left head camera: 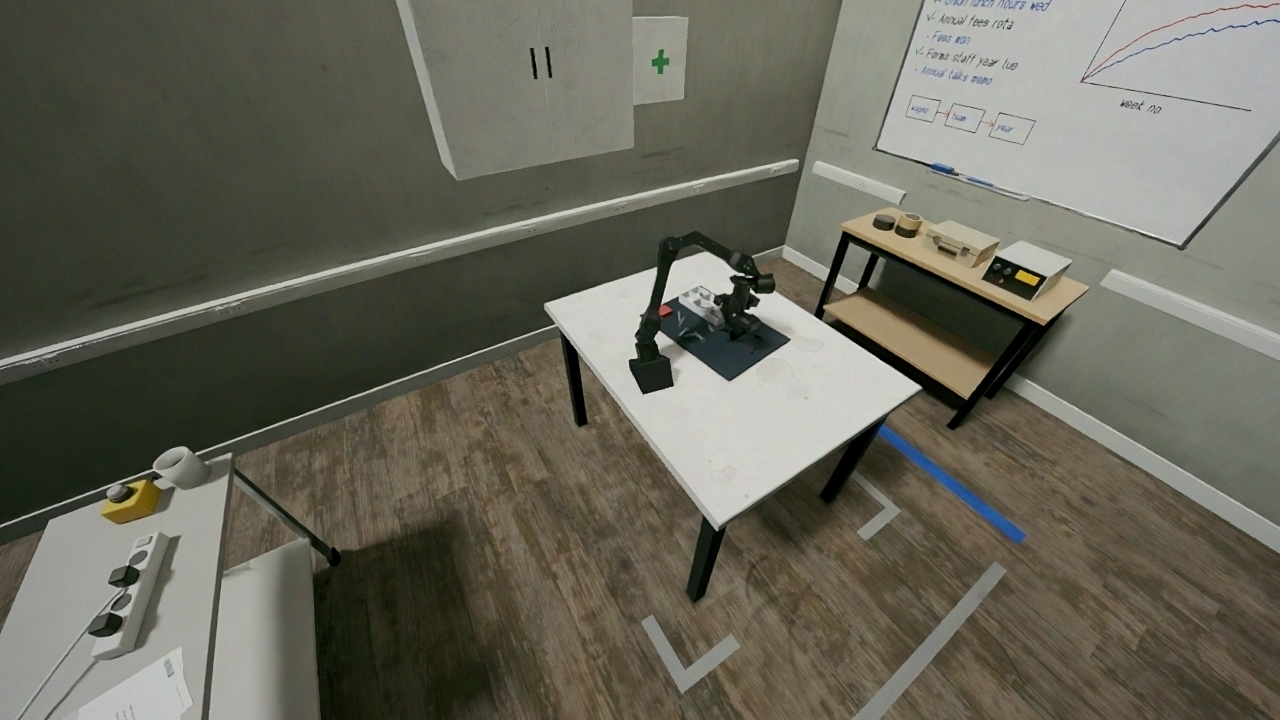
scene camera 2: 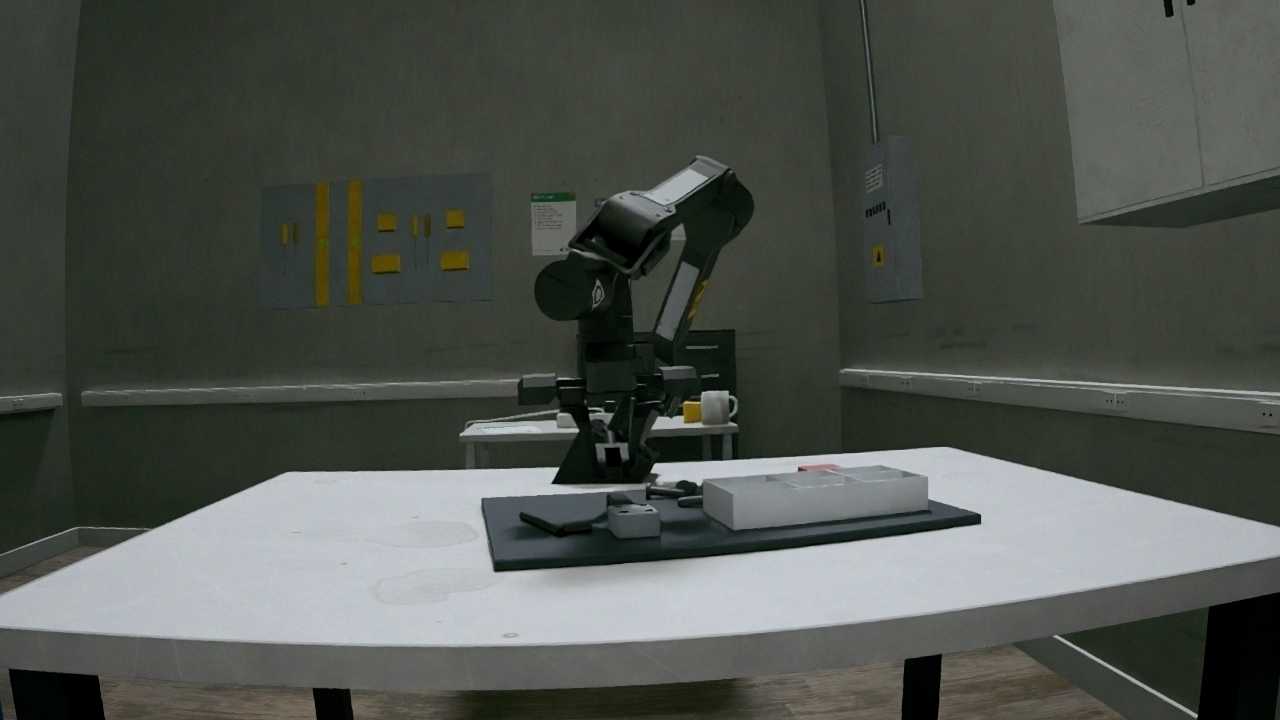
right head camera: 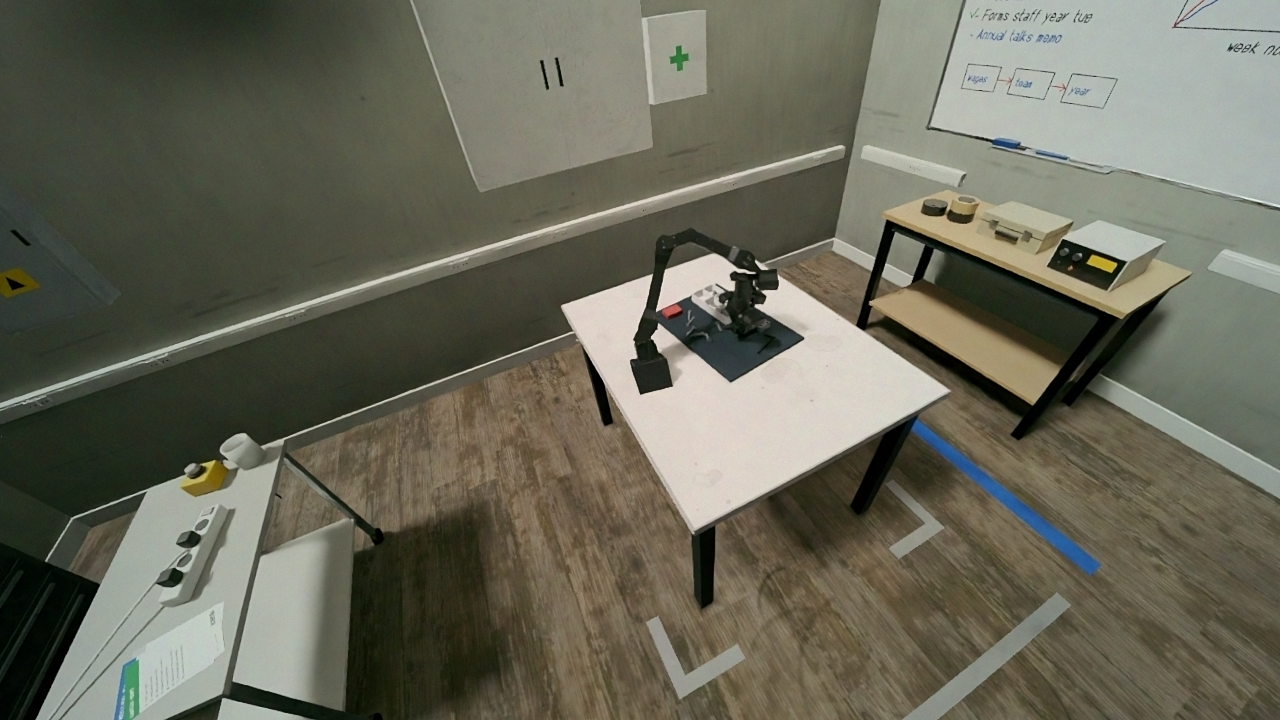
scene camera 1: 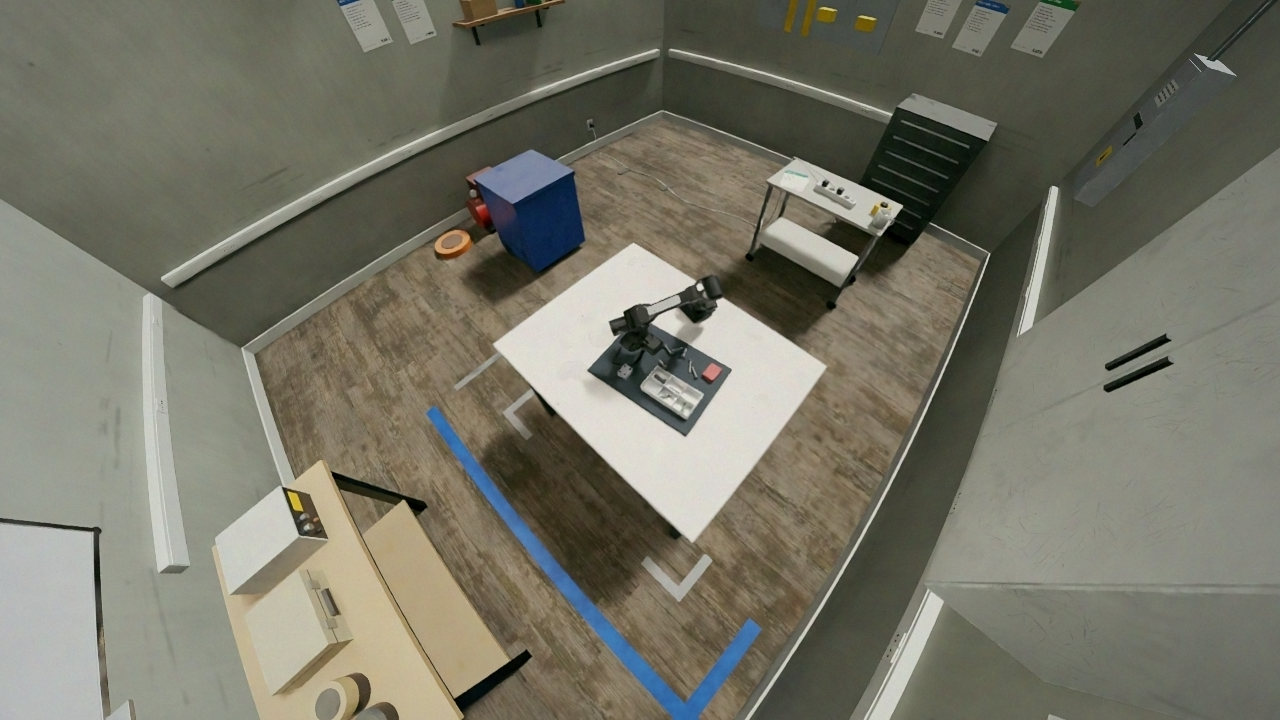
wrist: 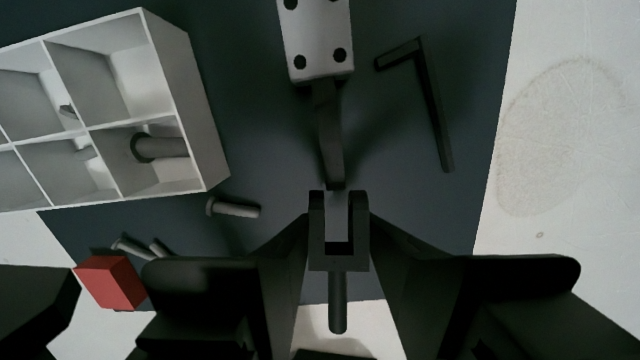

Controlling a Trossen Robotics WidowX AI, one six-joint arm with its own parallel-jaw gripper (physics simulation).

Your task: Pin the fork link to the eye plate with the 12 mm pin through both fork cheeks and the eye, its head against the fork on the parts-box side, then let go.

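Seen in the pictures: gripper, fingertip midpoint: (left head camera: pixel 731 330) (scene camera 2: pixel 613 467) (right head camera: pixel 738 328) (scene camera 1: pixel 642 347) (wrist: pixel 336 219); arm's base, link origin: (left head camera: pixel 648 359) (scene camera 2: pixel 623 439) (right head camera: pixel 647 359) (scene camera 1: pixel 700 304).
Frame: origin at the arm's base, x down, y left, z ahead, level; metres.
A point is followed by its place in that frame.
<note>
My gripper (wrist: pixel 336 219) {x -0.003, y 0.019, z 0.335 m} (scene camera 2: pixel 614 447) {x -0.003, y 0.019, z 0.335 m} is shut on the fork link (wrist: pixel 338 263) {x -0.025, y 0.017, z 0.321 m} (scene camera 2: pixel 612 462) {x -0.006, y 0.017, z 0.318 m}, whose two cheeks point at the eye plate and whose rod trails behind. The eye plate (wrist: pixel 320 45) {x 0.022, y 0.043, z 0.434 m} (scene camera 2: pixel 633 522) {x 0.031, y 0.049, z 0.467 m} (scene camera 1: pixel 624 370) {x 0.022, y 0.046, z 0.444 m} is a light grey block with dark holes on the mat. Its dark eye bar (wrist: pixel 331 135) reaches toward the fork; in the wrist view its end appears just beyond the gap between the cheeks, but the height difference is unclear. A headed pin (wrist: pixel 234 208) {x 0.036, y 0.105, z 0.307 m} lies on the mat between parts box and fork. Two more show near the red block; which pin is 12 mm I cannot tell.
The white parts box (wrist: pixel 207 125) {x 0.036, y 0.124, z 0.377 m} (scene camera 2: pixel 814 501) {x 0.025, y 0.220, z 0.417 m} (scene camera 1: pixel 673 394) {x 0.036, y 0.239, z 0.358 m} stands left of the eye plate in the wrist view, with a large headed pin (wrist: pixel 165 147) {x 0.026, y 0.152, z 0.358 m} inside. A black hex key (wrist: pixel 434 110) {x 0.039, y -0.044, z 0.410 m} (scene camera 2: pixel 556 526) {x 0.038, y -0.025, z 0.446 m} lies right of it. A red block (wrist: pixel 110 282) {x 0.026, y 0.249, z 0.194 m} (scene camera 1: pixel 711 372) {x 0.026, y 0.262, z 0.185 m} sits at the mat edge.
</note>
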